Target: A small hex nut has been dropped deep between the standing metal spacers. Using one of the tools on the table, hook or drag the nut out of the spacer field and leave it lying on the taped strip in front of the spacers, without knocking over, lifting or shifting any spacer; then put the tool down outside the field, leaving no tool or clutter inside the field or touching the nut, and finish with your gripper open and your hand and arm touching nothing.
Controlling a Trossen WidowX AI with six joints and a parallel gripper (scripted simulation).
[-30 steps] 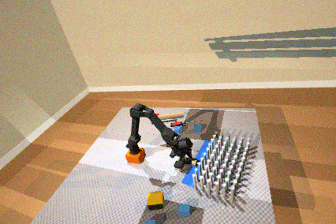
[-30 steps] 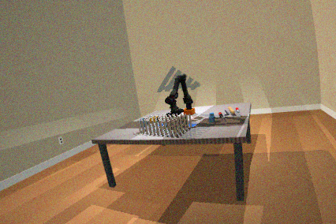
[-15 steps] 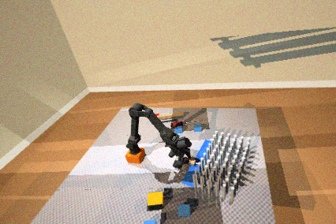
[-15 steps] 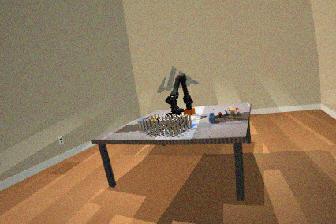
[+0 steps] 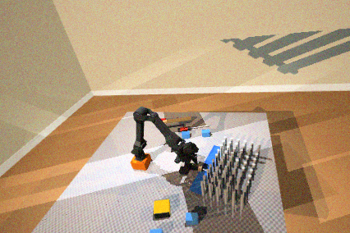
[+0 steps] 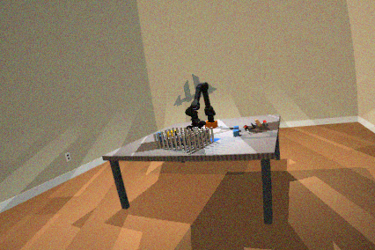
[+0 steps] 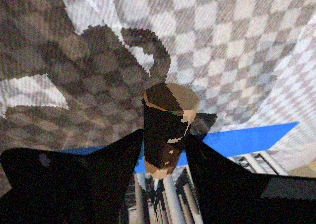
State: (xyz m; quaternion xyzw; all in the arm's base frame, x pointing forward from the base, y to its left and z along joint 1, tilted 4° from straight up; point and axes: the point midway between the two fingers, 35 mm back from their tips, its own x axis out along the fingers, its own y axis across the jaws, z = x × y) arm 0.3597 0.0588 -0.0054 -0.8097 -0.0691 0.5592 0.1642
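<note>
My gripper tip is now 70 mm short of the blue taped strip, 40 mm to the right of it and 20 mm above it. Also, from my gripper tip: yellow block 320 mm to the right, 70 mm behind; then wooden-handled rod 110 mm ahead, 10 mm to the right.
</note>
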